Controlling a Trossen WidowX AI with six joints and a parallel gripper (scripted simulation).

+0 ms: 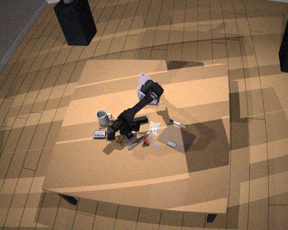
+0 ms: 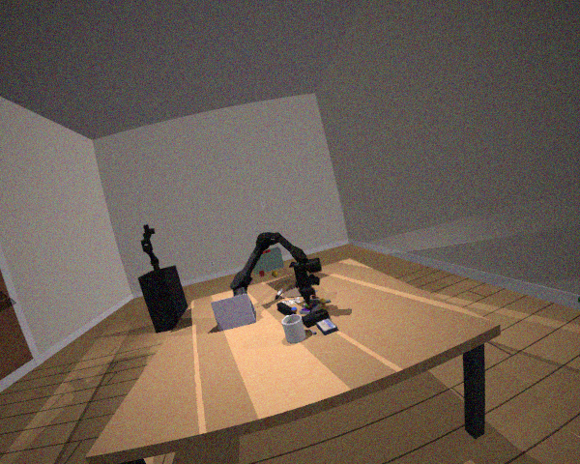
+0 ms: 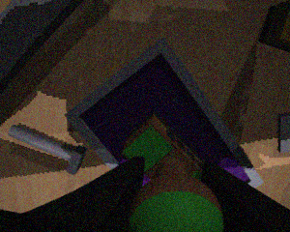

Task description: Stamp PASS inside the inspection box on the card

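Now: the green-handled PASS stamp right at my gripper tip. The rest, counted from my gripper tip: blue stamp: 7 cm behind, 6 cm to the right, 2 cm below; then yellow stamp: 7 cm ahead, 5 cm to the right, 2 cm below; then purple ink pad: 3 cm below.
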